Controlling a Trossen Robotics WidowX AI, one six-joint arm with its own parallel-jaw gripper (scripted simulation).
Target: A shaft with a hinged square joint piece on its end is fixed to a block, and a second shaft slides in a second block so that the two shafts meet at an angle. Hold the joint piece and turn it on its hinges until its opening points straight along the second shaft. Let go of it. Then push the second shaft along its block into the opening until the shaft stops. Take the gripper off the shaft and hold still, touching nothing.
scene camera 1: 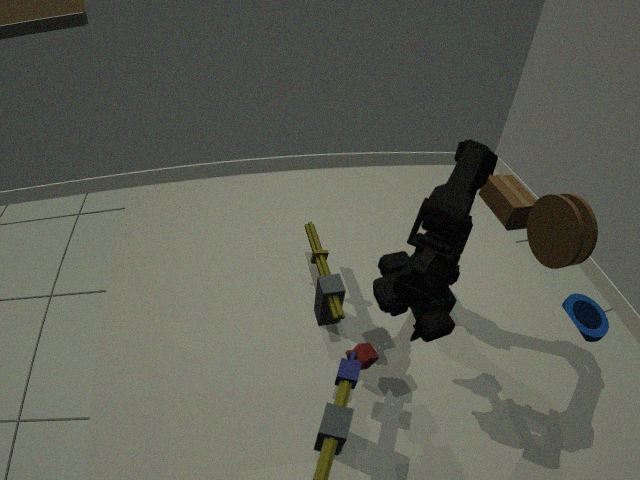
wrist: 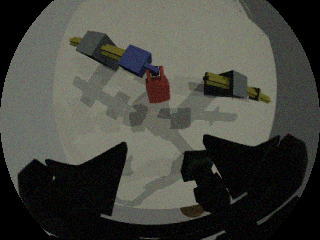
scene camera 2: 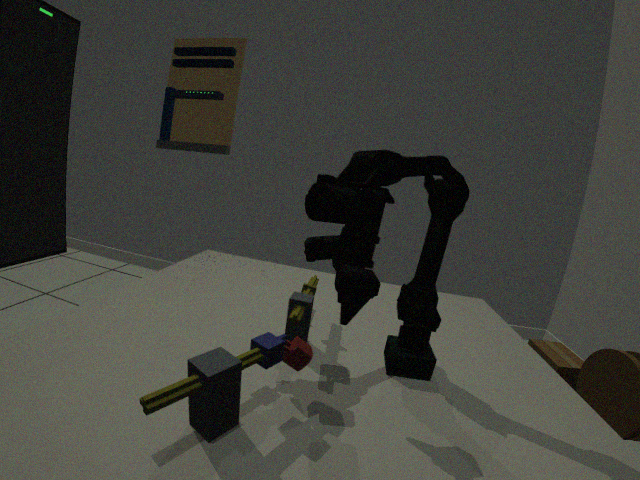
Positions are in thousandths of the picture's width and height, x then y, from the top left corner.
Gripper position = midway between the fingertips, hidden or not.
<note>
The gripper (scene camera 2: 534,651) is open and holds nothing.
The gripper is seen too in scene camera 1 (scene camera 1: 627,670) and in the wrist view (wrist: 520,594).
</note>
